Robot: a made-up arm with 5 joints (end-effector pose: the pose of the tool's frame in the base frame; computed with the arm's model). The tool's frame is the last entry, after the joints. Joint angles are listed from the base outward.
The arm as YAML. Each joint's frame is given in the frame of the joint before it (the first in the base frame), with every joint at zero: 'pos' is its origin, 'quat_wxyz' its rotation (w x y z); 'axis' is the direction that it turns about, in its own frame. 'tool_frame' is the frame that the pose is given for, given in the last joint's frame.
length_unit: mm
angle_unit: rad
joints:
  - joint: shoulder
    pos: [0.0, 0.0, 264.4]
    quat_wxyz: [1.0, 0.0, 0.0, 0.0]
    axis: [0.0, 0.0, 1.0]
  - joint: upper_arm
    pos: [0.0, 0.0, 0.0]
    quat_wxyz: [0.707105, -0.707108, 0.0, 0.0]
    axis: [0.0, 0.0, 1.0]
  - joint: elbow
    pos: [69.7, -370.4, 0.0]
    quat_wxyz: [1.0, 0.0, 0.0, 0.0]
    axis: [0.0, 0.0, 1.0]
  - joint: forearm
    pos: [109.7, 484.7, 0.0]
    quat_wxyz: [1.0, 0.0, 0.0, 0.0]
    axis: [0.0, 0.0, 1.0]
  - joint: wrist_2
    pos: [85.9, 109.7, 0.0]
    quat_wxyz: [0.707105, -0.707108, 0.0, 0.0]
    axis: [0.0, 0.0, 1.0]
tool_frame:
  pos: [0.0, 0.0, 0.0]
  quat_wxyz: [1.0, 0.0, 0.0, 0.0]
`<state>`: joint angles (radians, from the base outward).
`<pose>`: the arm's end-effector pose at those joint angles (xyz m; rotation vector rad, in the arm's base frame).
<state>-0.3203 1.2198 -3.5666 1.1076 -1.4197</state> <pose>0.7333 -0.2432 0.7896 1.7212 1.0545 0.9284</pose>
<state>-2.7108 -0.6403 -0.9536 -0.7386 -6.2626</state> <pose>-0.3060 -0.1406 0.8618 0.1661 -0.7986 0.4263</pose>
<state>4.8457 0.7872 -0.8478 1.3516 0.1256</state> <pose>0.0490 -0.3655 -0.1136 -1.4569 1.4457 1.2250</pose>
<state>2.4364 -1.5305 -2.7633 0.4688 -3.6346</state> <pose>0.7543 -0.6421 0.4766 0.7950 -0.0847 1.8565</pose>
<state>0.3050 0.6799 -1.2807 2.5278 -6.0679</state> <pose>0.4949 0.1558 0.1286 1.5840 0.0711 -2.2050</pose>
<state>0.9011 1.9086 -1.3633 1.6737 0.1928</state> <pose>0.0183 0.0231 -0.3977 1.0250 0.3790 -1.8778</pose>
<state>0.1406 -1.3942 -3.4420 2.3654 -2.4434</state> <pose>-0.8109 -0.1148 0.3687 0.1900 0.6636 0.8064</pose>
